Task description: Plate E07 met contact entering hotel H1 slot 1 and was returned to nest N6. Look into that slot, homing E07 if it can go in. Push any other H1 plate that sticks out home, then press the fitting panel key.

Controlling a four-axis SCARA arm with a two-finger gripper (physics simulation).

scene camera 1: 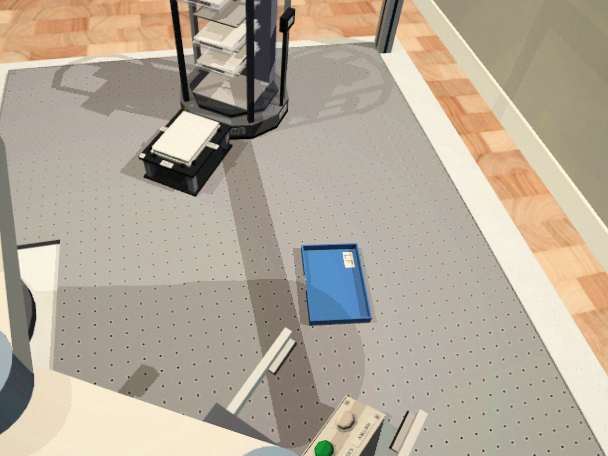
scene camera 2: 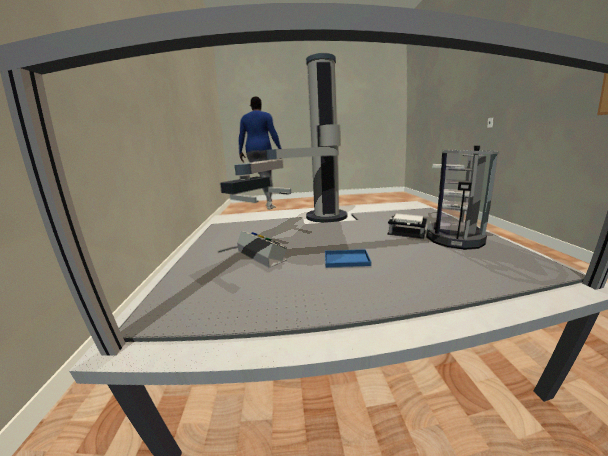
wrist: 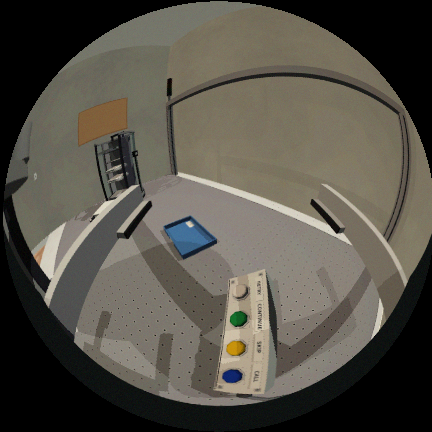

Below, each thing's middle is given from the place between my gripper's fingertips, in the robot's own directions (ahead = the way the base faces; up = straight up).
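The white plate (scene camera 1: 184,140) is 14 cm behind my hand, 59 cm to the left of it and 17 cm below it. Then there's the round plate rack (scene camera 1: 255,101), which sits 76 cm to the left of my hand, 2 cm behind it and 4 cm below it. As for the blue tray (scene camera 1: 336,293), my hand is 23 cm above it, 24 cm to the right of it and 8 cm short of it.
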